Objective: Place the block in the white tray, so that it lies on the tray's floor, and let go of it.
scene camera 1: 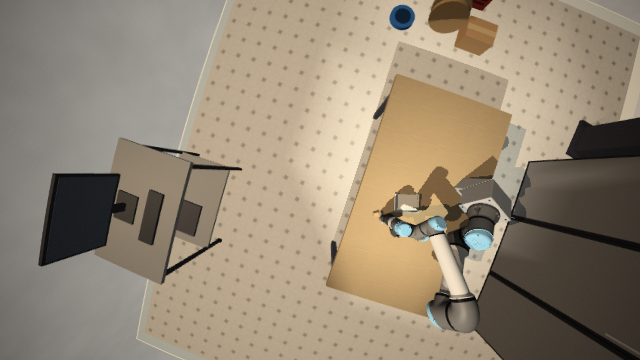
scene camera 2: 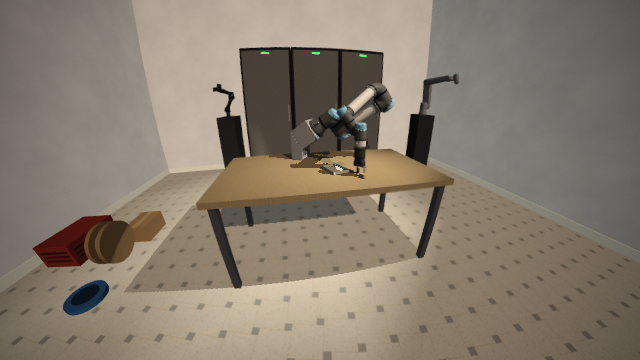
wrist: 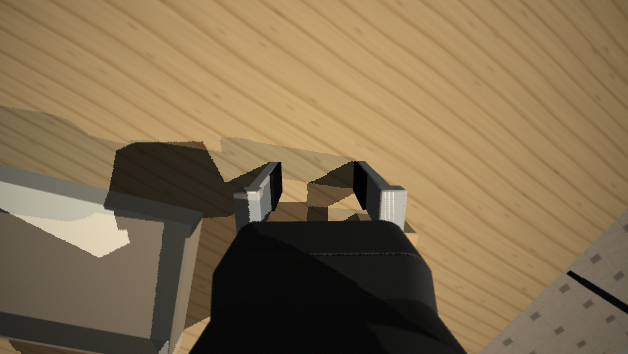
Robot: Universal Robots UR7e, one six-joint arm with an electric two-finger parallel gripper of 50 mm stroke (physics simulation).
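Frame: origin at the arm's base, x ahead, y left, z up, level; centimetres.
Where they show: gripper, fingertip midpoint: (wrist: 317, 176); arm's base, link origin: (scene camera 1: 483, 212) (scene camera 2: 315, 128).
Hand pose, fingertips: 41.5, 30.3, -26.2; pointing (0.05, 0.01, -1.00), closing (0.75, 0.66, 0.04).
Things, the pixels of their top centre, and the offset from my fingertips, as dx, dy, dz. Level surfaces: height alone.
- small wooden block, top centre: (scene camera 2: 363, 173) (scene camera 1: 376, 214) +6.4, -0.5, +2.6
- white tray, top centre: (wrist: 53, 279) (scene camera 2: 335, 167) (scene camera 1: 406, 203) -9.6, -16.9, +1.7
- wooden table, surface height: dz -0.3
The small wooden block (scene camera 1: 376, 213) (scene camera 2: 364, 176) rests on the table close to its front edge, at the gripper's fingertips. In the wrist view a sliver of the block (wrist: 412, 238) shows past the right finger; the finger and the gripper's housing hide most of it. My gripper (scene camera 2: 361, 171) (wrist: 317, 176) is open, low over the table, with nothing held between its fingers. The white tray (scene camera 1: 406, 201) (scene camera 2: 336, 172) (wrist: 75, 290) lies beside the gripper, partly in shadow, on the left in the wrist view. No block shows on the visible part of its floor.
The wooden table (scene camera 1: 425, 120) (scene camera 2: 270, 182) bears the arm's grey base (scene camera 1: 482, 192) (scene camera 2: 303, 138). Dark cabinets (scene camera 2: 315, 100) stand behind it. A cardboard box (scene camera 1: 476, 35) (scene camera 2: 148, 226) and a blue round container (scene camera 1: 402, 17) (scene camera 2: 86, 297) are on the floor away from the table.
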